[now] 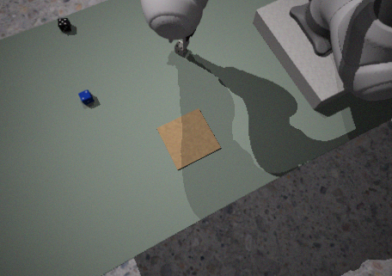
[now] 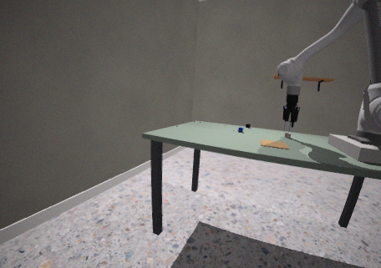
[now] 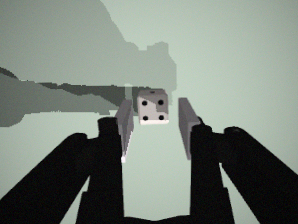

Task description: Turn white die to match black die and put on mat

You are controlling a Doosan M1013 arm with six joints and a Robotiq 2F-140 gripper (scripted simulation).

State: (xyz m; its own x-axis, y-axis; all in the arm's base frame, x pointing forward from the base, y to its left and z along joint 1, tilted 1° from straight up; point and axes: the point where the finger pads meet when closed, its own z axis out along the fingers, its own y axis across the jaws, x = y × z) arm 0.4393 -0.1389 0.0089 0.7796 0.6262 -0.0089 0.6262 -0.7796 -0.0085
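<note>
My hand is 60 mm above the white die. From my hand the other things lie so: brown mat: 90 mm ahead, 280 mm to the left, 70 mm below; blue die: 320 mm ahead, 50 mm to the left, 60 mm below; black die: 310 mm ahead, 230 mm to the right, 60 mm below.
</note>
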